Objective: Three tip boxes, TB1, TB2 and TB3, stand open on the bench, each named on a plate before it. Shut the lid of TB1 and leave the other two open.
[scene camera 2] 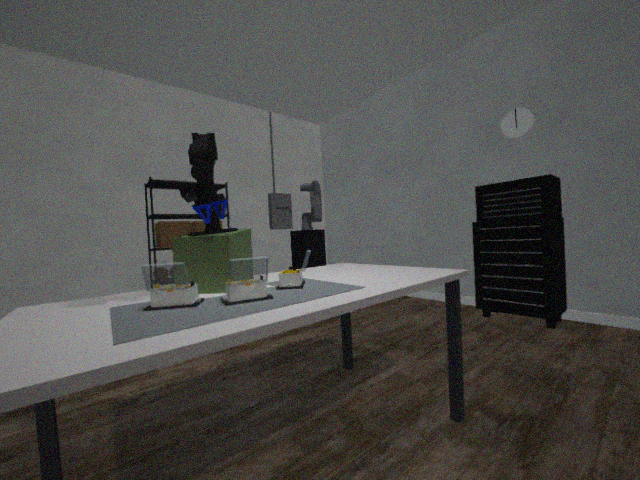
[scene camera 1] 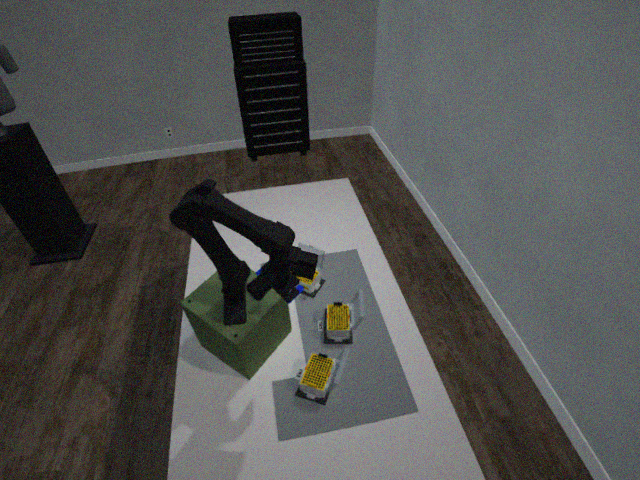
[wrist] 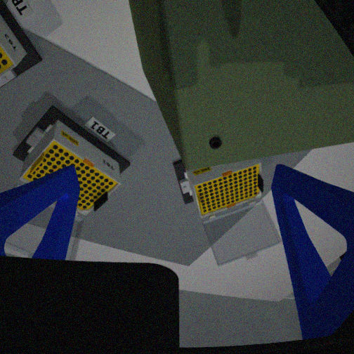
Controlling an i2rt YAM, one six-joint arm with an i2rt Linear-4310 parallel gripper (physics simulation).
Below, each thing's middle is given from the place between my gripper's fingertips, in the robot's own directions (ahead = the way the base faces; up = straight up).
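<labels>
I check the yellow rack (wrist: 93, 185) and find my hand 3 cm to the right of it, 20 cm short of it, and 22 cm above it.
</labels>
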